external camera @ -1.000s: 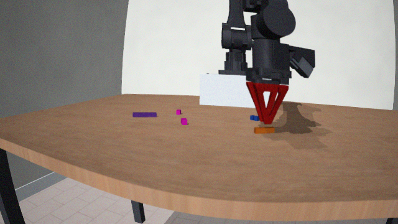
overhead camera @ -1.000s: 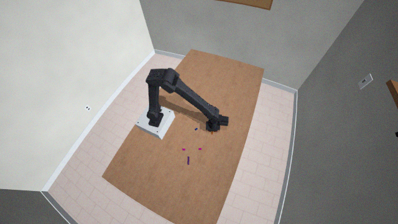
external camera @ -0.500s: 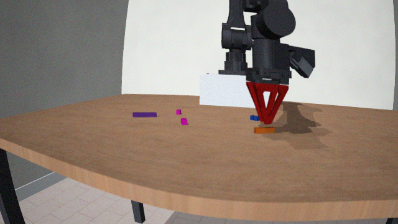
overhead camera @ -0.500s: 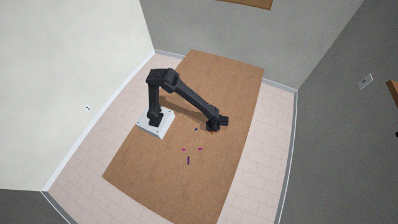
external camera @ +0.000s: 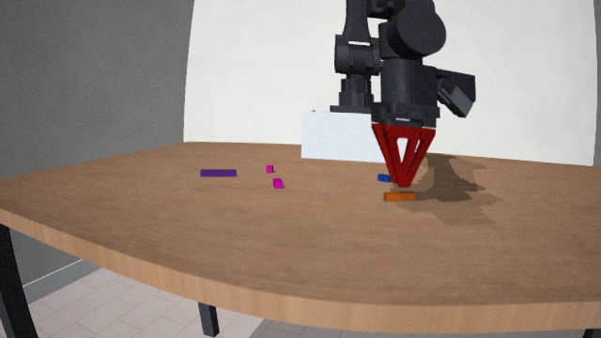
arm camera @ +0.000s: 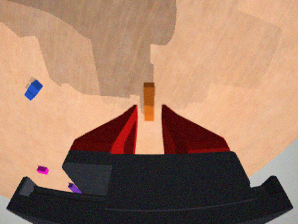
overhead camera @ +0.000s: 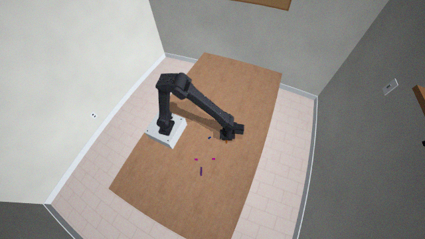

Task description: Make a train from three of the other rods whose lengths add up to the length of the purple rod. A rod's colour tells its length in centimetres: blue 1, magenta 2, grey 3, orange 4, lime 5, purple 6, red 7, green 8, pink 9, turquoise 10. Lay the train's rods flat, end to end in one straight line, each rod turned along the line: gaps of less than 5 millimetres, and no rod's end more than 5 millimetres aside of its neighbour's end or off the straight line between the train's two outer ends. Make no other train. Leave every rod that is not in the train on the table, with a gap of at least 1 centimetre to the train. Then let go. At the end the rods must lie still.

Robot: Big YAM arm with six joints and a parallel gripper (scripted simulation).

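Now: hand 20 mm above the orange rod. Round my hand: purple rod (270 mm to the right, 120 mm behind, 20 mm below).
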